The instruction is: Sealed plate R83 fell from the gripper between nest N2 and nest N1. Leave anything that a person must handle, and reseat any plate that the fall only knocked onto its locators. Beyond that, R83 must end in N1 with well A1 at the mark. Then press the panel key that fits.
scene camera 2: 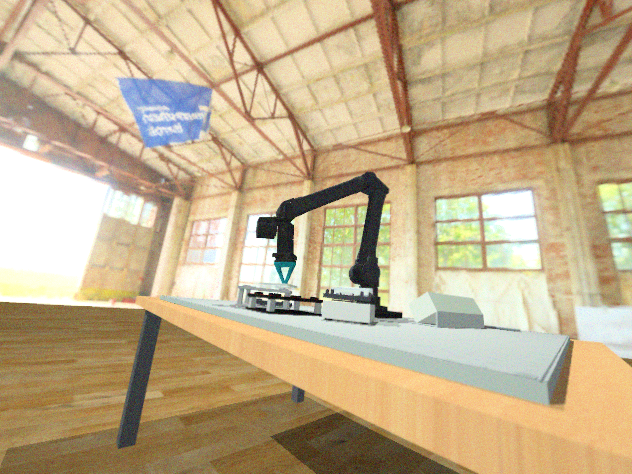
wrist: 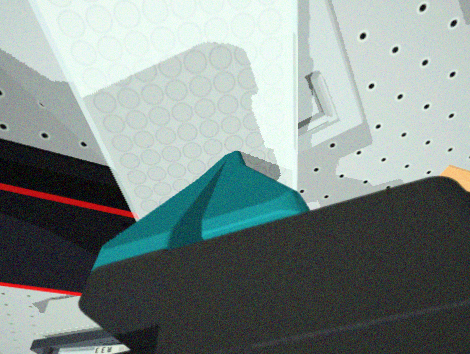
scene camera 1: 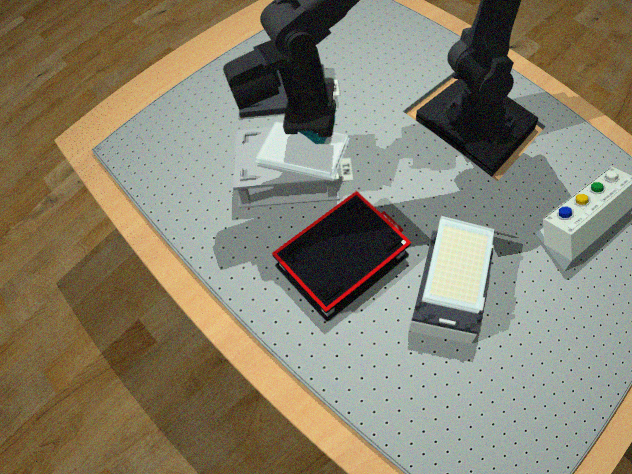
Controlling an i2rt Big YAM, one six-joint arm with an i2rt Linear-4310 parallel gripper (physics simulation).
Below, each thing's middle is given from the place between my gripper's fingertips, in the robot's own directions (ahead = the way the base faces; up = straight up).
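The black plate with red outline (scene camera 1: 342, 248) is 100 mm ahead of my hand, 130 mm to the left of it and 40 mm below it. As for the clear well plate (scene camera 1: 296, 153), my gripper is 10 mm above it, 20 mm short of it and 20 mm to the left of it.
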